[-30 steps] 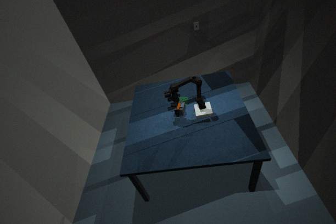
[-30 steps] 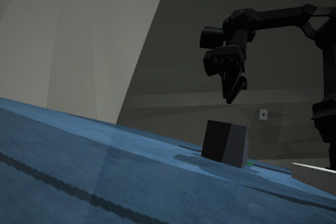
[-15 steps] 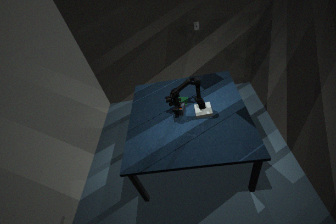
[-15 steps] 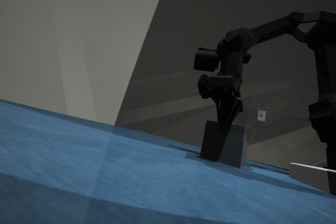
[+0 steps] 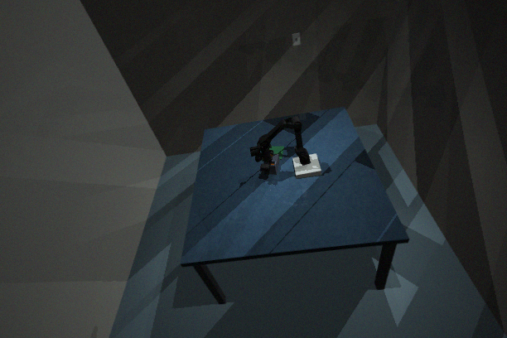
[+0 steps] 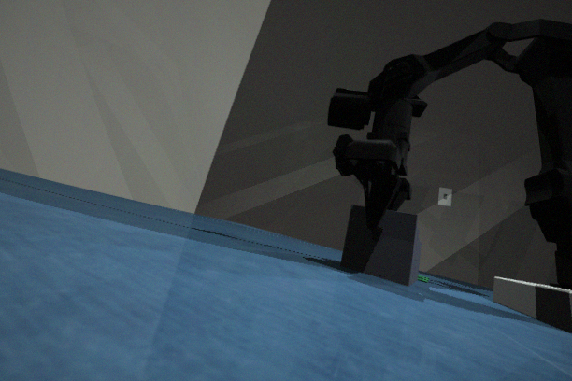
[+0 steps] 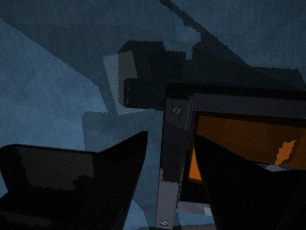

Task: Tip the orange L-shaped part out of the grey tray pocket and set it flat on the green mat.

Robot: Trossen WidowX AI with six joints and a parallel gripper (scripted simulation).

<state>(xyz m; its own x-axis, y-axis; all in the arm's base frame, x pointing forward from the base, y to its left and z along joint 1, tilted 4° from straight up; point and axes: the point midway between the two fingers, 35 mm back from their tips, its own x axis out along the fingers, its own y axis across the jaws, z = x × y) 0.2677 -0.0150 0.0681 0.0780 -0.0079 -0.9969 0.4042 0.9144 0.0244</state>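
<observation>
My gripper tip is now 50 mm to the left of the orange L-shaped part, 30 mm past it and 10 mm above it. The rest, counted from my gripper tip: green mat (200 mm to the right, 100 mm behind, 70 mm below).
</observation>
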